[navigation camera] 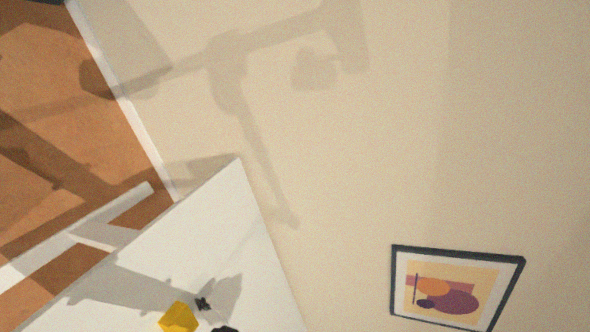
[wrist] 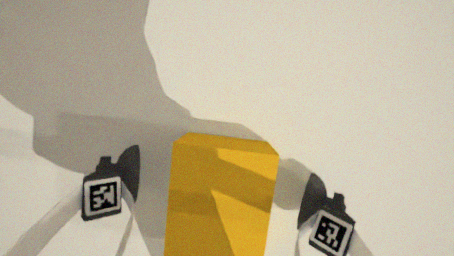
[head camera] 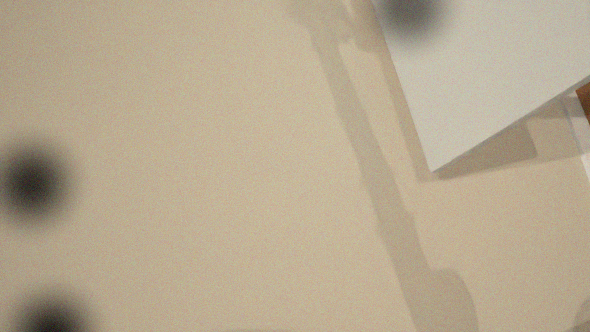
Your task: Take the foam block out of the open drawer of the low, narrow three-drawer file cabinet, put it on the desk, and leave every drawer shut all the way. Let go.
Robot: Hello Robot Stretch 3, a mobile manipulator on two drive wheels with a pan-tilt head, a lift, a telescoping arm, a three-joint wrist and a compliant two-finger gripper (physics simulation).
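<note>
The yellow foam block (navigation camera: 178,316) (wrist: 220,200) is on the white desk top (head camera: 475,75) (navigation camera: 215,215) (wrist: 350,75). Its lower part is cut off by the frame edge in the wrist view. My gripper (wrist: 221,178) is open, with one dark fingertip on each side of the block and a gap between each fingertip and the block. In the navigation view a dark fingertip shows right beside the block. The file cabinet and its drawers do not show in these views.
A beige wall (head camera: 200,150) (navigation camera: 375,140) runs along the desk's edge, with a framed picture (navigation camera: 394,280) on it. White bars (navigation camera: 120,202) show below the desk edge, above the orange-brown floor (navigation camera: 45,65). A white baseboard (navigation camera: 139,122) lines the wall.
</note>
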